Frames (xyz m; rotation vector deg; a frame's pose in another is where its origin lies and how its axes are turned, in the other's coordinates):
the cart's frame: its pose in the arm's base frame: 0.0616 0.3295 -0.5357 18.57 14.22 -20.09
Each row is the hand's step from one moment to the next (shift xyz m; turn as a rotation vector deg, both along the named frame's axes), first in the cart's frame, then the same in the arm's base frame.
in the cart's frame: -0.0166 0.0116 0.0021 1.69 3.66 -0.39
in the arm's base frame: -0.0104 0.0145 0.0099 2.83 2.89 0.12
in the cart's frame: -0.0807 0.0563 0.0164 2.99 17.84 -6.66
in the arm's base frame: -0.0495 0.0681 0.0536 8.17 17.31 -2.24
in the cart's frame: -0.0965 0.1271 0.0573 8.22 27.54 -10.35
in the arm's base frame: -0.0300 0.1213 0.1146 15.89 25.69 -4.58
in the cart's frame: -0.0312 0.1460 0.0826 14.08 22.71 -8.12
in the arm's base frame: 0.0410 0.1099 0.1239 19.82 18.89 -5.52
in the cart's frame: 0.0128 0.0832 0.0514 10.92 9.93 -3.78
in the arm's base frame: 0.0520 0.0521 0.0656 12.96 6.93 -4.02
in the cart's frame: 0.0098 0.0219 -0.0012 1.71 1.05 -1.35
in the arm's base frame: 0.0169 0.0170 0.0019 1.70 0.90 -1.46
